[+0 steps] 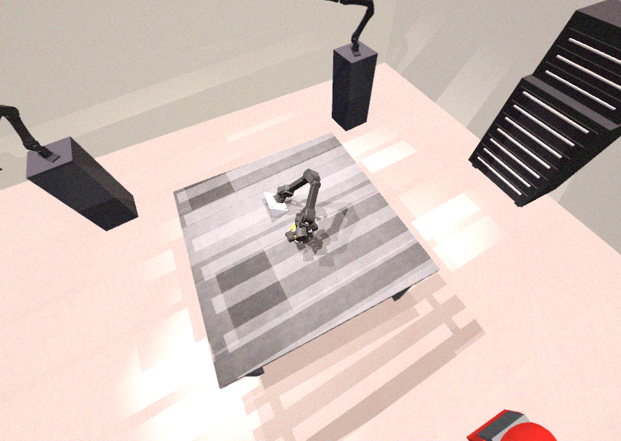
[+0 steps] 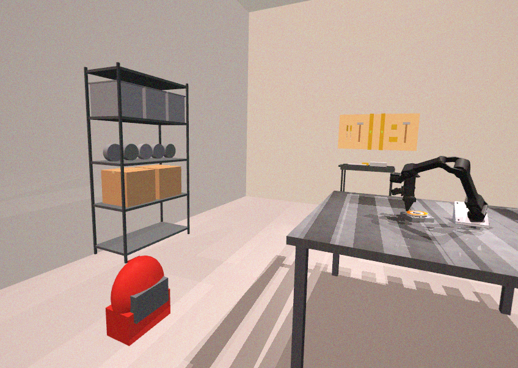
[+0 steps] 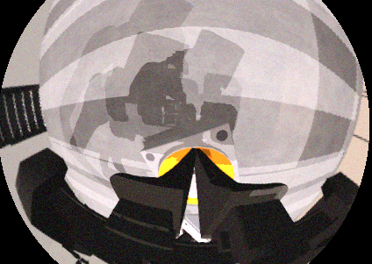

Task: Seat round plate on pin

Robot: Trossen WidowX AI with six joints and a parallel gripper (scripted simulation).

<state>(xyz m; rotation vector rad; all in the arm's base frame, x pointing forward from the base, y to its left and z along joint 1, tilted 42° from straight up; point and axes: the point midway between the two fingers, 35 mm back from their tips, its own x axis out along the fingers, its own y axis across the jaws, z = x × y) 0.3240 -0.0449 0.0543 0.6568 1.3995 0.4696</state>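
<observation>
The base is 50 mm behind my gripper tip and 20 mm below it.
</observation>
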